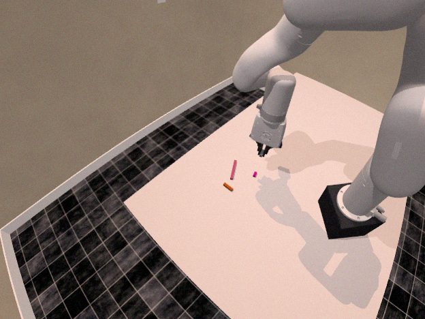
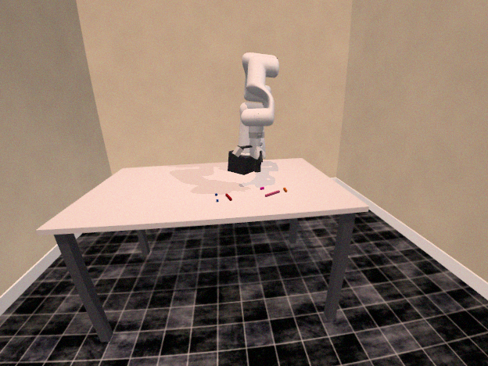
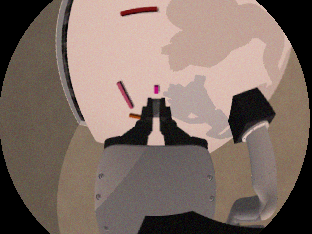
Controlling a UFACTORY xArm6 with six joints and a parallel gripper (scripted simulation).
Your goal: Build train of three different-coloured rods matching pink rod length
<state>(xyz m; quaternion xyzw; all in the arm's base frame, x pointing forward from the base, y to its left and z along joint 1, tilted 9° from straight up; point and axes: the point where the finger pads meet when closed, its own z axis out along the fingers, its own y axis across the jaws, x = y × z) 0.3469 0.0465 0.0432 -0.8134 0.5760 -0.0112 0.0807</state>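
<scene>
Right now my hand is 12 cm above the magenta rod, 3 cm to the right of it and 1 cm past it. Round my hand: orange rod: 14 cm to the left, 12 cm below, 2 cm ahead; grey rod: 2 cm below; pink rod: 12 cm below, 7 cm to the left, 6 cm ahead.
</scene>
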